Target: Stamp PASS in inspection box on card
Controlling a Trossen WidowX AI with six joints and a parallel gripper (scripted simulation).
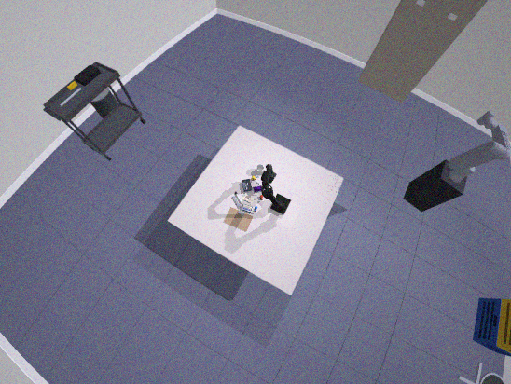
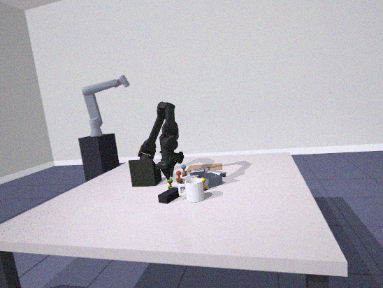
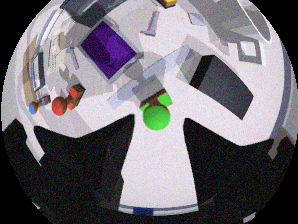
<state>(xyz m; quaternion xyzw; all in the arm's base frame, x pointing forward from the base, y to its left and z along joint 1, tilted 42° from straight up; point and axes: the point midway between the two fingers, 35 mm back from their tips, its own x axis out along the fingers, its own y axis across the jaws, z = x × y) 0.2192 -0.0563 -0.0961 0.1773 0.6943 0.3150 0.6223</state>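
Right now my gripper tip is 90 mm to the right of the purple ink pad, 60 mm short of it and 60 mm above it. Also, from my gripper tip: yellow-knobbed stamp 160 mm ahead, 50 mm below, 30 mm to the left; then black block 100 mm to the right, 50 mm below, 50 mm ahead; then red-knobbed stamp 140 mm to the left, 50 mm below, 20 mm behind.
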